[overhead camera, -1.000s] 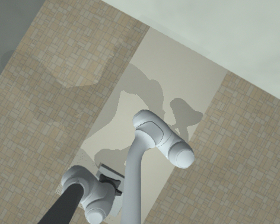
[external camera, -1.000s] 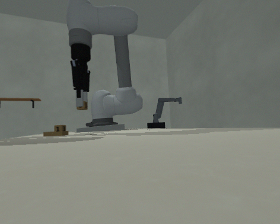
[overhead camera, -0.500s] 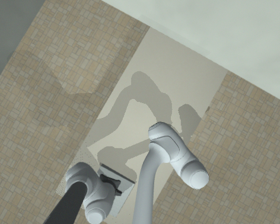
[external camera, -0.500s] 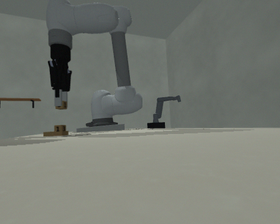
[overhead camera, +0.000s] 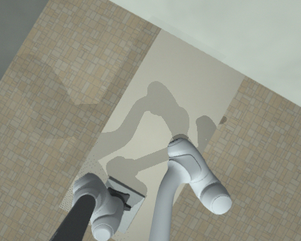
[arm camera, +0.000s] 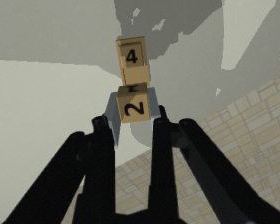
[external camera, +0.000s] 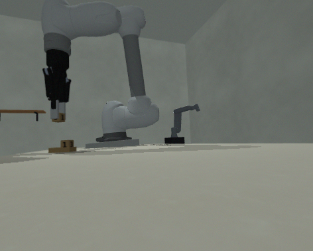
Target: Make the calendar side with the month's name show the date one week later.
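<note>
My gripper is now 140 mm above the tray, 10 mm to the right of it and 10 mm short of it. Also, from my hand: wooden cube: 30 mm below.
</note>
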